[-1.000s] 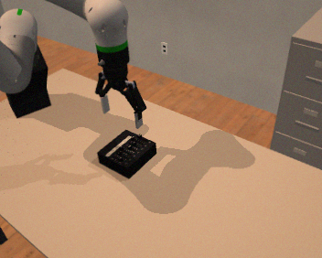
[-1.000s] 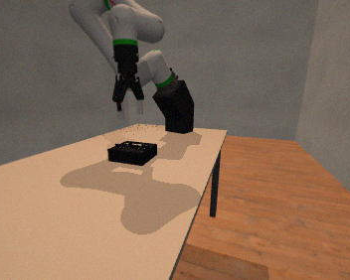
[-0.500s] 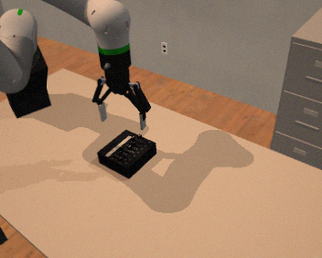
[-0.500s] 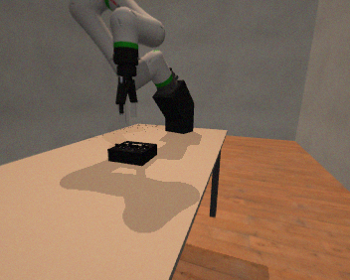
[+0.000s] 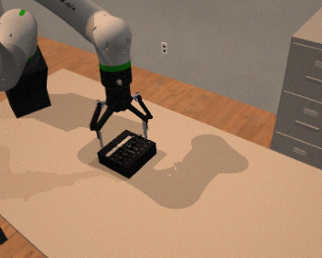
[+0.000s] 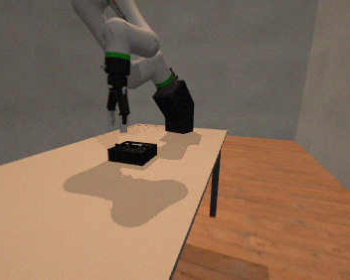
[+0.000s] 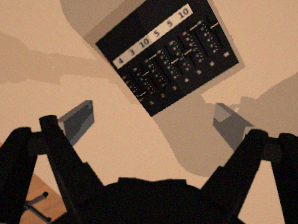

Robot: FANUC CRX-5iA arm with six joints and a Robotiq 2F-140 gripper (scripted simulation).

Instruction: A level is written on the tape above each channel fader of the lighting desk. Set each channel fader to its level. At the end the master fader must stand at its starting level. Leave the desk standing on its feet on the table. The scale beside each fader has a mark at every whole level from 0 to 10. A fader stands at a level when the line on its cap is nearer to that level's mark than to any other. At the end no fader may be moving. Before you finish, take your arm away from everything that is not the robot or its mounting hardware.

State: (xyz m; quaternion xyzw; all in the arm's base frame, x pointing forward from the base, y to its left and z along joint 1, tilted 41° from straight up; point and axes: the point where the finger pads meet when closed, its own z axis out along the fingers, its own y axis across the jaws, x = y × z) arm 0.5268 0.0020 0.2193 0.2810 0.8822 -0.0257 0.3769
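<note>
My hand is 10 mm past the channel 1 cap, 10 mm to the left of it and 80 mm above it. Round my hand: cap 4: 20 mm behind, 50 mm to the left, 80 mm below; cap 2: 30 mm behind, 10 mm to the left, 80 mm below; cap 3: 50 mm behind, 30 mm to the left, 80 mm below.
</note>
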